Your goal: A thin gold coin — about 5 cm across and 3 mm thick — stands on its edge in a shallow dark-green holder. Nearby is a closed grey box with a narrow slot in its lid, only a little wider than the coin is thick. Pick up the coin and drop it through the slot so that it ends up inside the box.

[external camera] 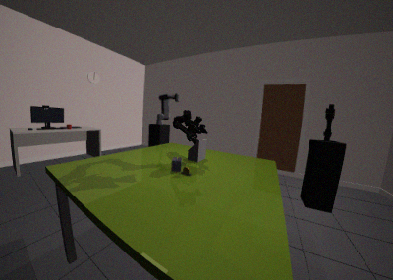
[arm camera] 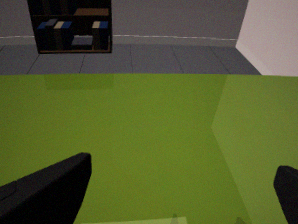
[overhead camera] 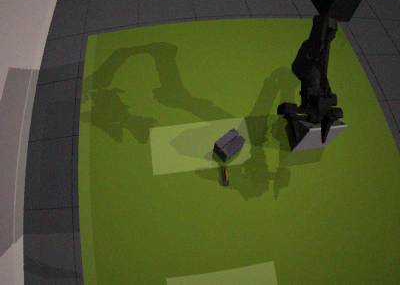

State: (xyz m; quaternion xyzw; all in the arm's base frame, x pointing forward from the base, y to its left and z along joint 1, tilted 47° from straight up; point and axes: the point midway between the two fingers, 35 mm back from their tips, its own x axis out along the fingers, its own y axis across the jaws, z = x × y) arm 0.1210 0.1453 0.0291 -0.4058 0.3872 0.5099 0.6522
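The gold coin lies 21 cm ahead of my gripper tip, 2 cm to the right of it and 23 cm below it.
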